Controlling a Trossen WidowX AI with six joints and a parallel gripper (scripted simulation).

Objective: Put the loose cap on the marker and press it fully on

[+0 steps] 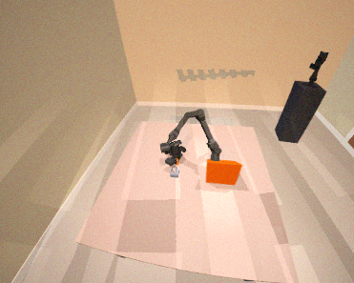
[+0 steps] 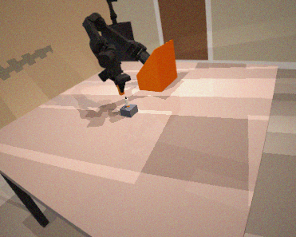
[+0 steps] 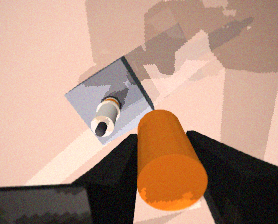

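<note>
The holder block is 1 cm ahead of my gripper tip, 4 cm to the left of it and 9 cm below it. Round my gripper tip: orange cap: 1 cm above.
</note>
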